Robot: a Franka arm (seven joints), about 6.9 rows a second.
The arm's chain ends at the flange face. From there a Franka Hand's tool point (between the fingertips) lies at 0.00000 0.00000 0.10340 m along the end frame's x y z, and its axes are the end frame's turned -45 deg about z.
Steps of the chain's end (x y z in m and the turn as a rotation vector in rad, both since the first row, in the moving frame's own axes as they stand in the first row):
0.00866 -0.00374 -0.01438 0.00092 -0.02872 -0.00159
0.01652 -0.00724 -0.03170 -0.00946 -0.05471 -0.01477
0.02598 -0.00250 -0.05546 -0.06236 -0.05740 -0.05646
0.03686 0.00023 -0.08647 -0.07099 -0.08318 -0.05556
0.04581 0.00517 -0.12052 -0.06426 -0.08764 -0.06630
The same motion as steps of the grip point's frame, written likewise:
0.00673 0.00131 -0.01442 0.02096 -0.01966 -0.00159
0.01209 0.00329 -0.03186 0.03200 -0.04538 -0.01477
0.01141 0.01721 -0.05583 -0.00351 -0.08468 -0.05646
0.01463 0.02565 -0.08709 0.00862 -0.10901 -0.05556
0.01760 0.03471 -0.12113 0.01653 -0.10741 -0.06630

